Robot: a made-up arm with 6 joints.
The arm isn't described. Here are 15 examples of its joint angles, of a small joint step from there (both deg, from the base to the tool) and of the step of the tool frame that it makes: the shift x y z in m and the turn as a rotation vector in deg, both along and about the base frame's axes.
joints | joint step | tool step
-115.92 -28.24 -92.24 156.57 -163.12 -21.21 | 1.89 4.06 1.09 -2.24 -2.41 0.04 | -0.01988 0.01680 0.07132 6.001 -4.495 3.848
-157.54 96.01 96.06 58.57 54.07 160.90 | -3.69 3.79 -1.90 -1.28 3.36 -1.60 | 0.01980 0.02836 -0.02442 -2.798 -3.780 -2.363
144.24 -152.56 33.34 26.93 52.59 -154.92 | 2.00 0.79 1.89 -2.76 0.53 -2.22 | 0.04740 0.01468 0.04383 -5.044 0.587 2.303
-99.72 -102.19 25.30 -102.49 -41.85 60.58 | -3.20 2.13 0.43 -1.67 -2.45 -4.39 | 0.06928 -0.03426 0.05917 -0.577 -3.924 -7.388
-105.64 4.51 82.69 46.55 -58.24 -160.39 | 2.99 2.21 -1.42 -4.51 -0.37 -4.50 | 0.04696 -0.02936 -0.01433 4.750 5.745 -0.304
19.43 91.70 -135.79 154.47 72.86 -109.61 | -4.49 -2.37 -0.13 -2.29 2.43 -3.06 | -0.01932 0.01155 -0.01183 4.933 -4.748 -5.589
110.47 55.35 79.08 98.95 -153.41 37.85 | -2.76 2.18 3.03 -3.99 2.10 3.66 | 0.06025 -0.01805 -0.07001 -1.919 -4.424 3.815
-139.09 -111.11 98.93 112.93 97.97 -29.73 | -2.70 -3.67 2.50 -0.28 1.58 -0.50 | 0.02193 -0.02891 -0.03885 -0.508 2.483 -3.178
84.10 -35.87 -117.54 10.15 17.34 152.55 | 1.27 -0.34 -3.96 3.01 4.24 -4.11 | 0.01885 0.05403 -0.02869 0.641 2.310 1.151
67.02 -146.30 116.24 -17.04 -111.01 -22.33 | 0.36 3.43 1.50 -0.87 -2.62 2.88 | 0.02011 0.03276 0.05287 -3.768 -0.629 -2.922
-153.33 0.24 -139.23 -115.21 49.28 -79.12 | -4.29 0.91 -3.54 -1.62 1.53 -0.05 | -0.02546 -0.05383 -0.02806 -1.342 2.978 -2.128
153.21 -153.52 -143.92 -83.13 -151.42 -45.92 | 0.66 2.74 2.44 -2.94 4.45 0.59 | -0.00845 -0.00548 -0.05238 -1.484 -5.846 -4.786
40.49 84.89 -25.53 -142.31 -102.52 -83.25 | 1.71 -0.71 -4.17 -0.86 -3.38 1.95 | -0.05490 -0.00195 0.06643 -0.373 -1.721 1.433
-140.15 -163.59 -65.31 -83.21 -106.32 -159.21 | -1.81 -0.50 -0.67 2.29 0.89 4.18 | -0.02519 -0.00159 0.01130 1.332 -2.697 -2.802
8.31 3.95 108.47 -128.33 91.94 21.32 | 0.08 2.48 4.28 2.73 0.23 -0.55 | -0.02104 -0.00330 -0.10480 1.204 7.312 -1.581
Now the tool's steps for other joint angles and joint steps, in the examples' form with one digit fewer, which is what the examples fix.
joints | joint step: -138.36 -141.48 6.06 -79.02 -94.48 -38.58 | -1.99 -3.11 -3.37 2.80 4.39 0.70
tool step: -0.0502 -0.0882 -0.0852 0.59 6.90 -1.33
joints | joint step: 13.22 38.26 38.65 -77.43 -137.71 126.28 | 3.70 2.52 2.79 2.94 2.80 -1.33
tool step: 0.0059 0.0806 -0.0861 2.90 6.06 1.51
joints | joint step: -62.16 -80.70 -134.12 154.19 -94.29 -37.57 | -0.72 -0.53 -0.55 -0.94 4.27 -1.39
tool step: 0.0047 -0.0128 -0.0009 -2.87 -3.79 1.82
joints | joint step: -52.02 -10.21 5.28 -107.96 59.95 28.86 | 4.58 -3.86 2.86 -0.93 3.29 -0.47
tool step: -0.0500 0.0313 -0.0096 0.91 -3.62 3.74
